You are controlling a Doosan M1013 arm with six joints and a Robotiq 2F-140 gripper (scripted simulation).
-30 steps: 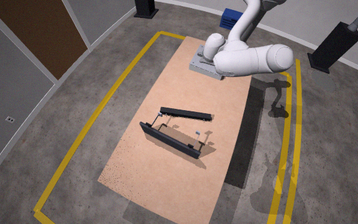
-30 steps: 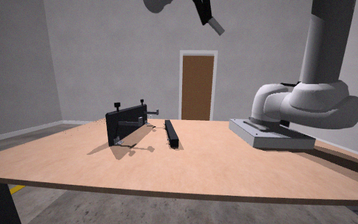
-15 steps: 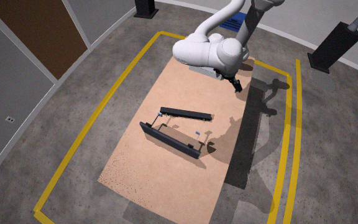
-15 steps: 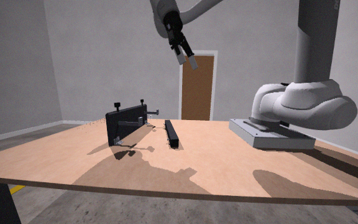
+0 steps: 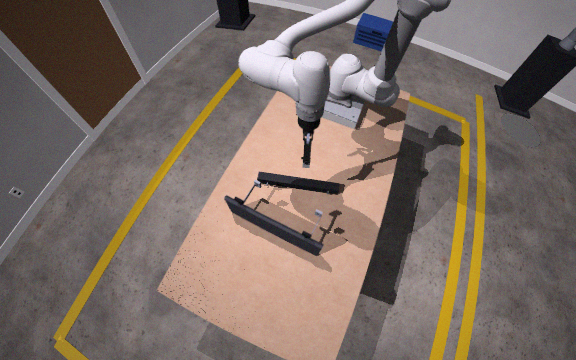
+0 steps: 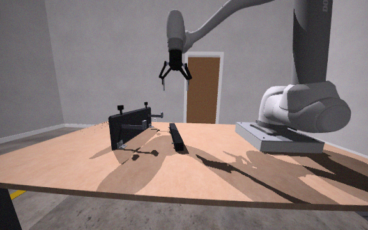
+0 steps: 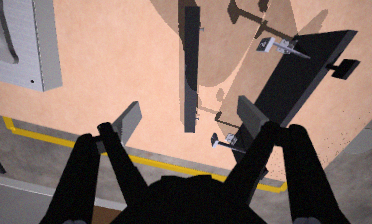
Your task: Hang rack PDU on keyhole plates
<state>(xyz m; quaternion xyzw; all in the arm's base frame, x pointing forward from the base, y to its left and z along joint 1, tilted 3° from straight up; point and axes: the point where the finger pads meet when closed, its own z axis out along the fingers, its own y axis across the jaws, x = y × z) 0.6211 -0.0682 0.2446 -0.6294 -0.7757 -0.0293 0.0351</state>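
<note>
My gripper is now 29 cm above the rack PDU, 2 cm to the left of it and 2 cm short of it. Also, from my hand: black panel: 27 cm ahead, 23 cm below, 6 cm to the right.
</note>
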